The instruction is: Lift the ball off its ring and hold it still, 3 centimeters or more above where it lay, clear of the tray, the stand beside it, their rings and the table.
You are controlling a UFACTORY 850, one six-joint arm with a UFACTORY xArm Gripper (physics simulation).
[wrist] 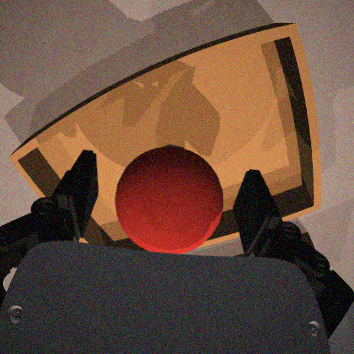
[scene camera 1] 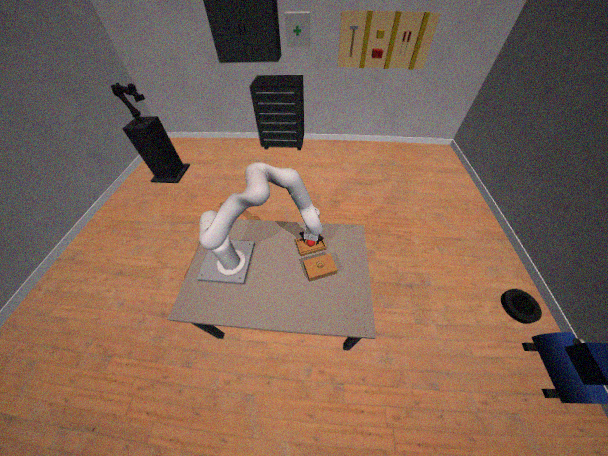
Labels:
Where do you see a red ball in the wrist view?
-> At 169,199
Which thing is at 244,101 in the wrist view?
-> An orange-brown tray.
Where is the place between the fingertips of the gripper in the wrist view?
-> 169,180

